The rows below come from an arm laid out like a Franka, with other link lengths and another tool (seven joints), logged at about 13 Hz.
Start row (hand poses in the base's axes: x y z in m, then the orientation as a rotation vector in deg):
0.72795, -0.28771, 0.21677, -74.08, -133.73, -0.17
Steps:
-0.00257, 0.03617, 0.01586, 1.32, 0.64, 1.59
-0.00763, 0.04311, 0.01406, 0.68, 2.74, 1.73
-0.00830, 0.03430, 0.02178, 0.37, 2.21, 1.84
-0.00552, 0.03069, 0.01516, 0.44, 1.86, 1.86
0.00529, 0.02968, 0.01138, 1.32, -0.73, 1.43
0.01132, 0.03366, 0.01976, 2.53, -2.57, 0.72
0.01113, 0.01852, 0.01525, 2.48, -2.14, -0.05
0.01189, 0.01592, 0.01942, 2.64, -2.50, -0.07
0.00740, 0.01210, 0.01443, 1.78, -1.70, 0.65
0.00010, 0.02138, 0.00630, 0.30, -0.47, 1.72
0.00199, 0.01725, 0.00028, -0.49, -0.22, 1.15
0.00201, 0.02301, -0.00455, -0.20, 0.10, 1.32
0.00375, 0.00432, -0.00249, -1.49, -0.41, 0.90
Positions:
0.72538, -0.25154, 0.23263, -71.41, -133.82, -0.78
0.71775, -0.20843, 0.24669, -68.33, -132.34, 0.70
0.70945, -0.17413, 0.26847, -65.44, -131.41, 2.23
0.70393, -0.14344, 0.28363, -62.61, -130.73, 3.47
0.70922, -0.11376, 0.29501, -60.50, -131.89, 2.14
0.72054, -0.08010, 0.31477, -59.00, -134.00, -1.85
0.73167, -0.06158, 0.33002, -58.28, -135.26, -5.89
0.74356, -0.04566, 0.34944, -57.52, -136.70, -10.36
0.75096, -0.03356, 0.36387, -56.13, -137.94, -13.14
0.75106, -0.01218, 0.37017, -53.93, -139.00, -13.13
0.75305, 0.00507, 0.37045, -52.74, -139.84, -12.25
0.75506, 0.02808, 0.36590, -51.18, -140.35, -11.49
0.75881, 0.03240, 0.36341, -50.74, -141.54, -9.56

